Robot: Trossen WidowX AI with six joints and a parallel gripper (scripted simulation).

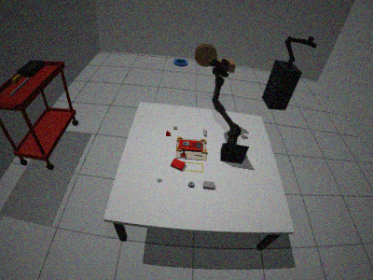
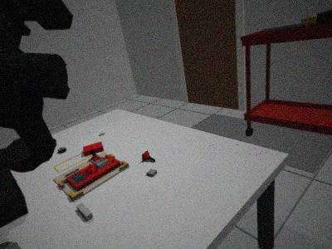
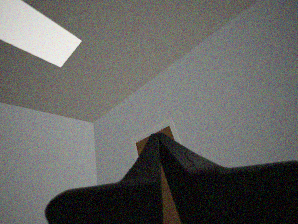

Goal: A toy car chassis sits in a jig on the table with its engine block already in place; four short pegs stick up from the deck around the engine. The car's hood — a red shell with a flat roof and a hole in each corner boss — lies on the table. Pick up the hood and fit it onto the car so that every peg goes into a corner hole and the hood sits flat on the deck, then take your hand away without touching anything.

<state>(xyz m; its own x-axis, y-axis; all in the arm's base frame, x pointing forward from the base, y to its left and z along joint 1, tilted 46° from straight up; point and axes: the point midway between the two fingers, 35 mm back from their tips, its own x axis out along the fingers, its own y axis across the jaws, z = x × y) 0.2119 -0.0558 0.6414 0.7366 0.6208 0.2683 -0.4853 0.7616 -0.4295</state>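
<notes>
Right now the red hood is 27 cm ahead of my gripper tip, 57 cm to the left of it and 62 cm below it.
</notes>
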